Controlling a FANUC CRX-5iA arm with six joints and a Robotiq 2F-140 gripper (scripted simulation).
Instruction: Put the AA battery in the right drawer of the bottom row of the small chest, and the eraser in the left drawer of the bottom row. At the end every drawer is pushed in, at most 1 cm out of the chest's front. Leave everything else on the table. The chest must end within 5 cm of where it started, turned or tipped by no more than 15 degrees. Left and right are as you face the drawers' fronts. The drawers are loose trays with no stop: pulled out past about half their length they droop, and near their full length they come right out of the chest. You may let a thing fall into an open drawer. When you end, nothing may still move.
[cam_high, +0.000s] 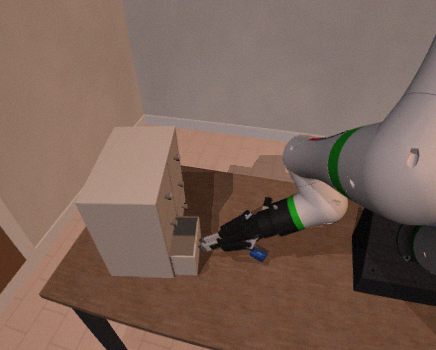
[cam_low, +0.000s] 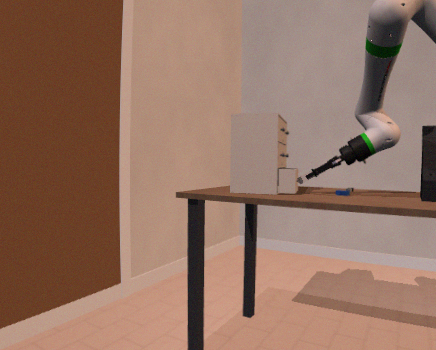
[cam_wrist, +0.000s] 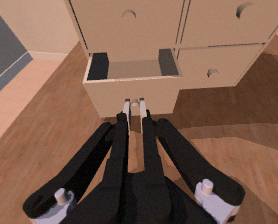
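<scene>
Right now the eraser is 140 mm behind my hand, 230 mm to the right of it and 60 mm below it. From my hand the other things lie so: orange AA battery (200 mm ahead, 100 mm to the right, 50 mm below); then blue AA battery (130 mm behind, 30 mm to the right, 60 mm below).
</scene>
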